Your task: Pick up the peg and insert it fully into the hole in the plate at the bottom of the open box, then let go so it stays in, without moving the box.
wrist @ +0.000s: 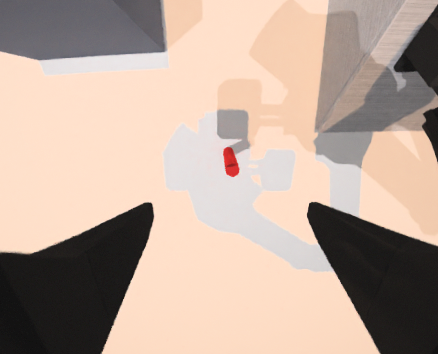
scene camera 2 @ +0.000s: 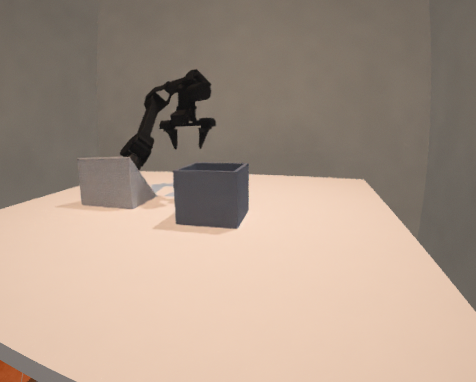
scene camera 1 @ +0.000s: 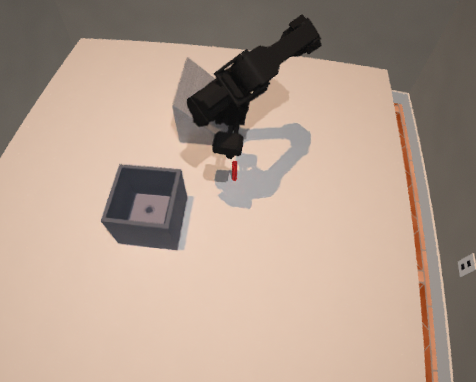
Labels:
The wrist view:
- my gripper: 231, 209
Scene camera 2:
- my gripper: 187, 149
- dark blue-grey box: 216, 195
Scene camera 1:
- my gripper: 232, 143
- dark blue-grey box: 130, 179
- light grey plate: 147, 208

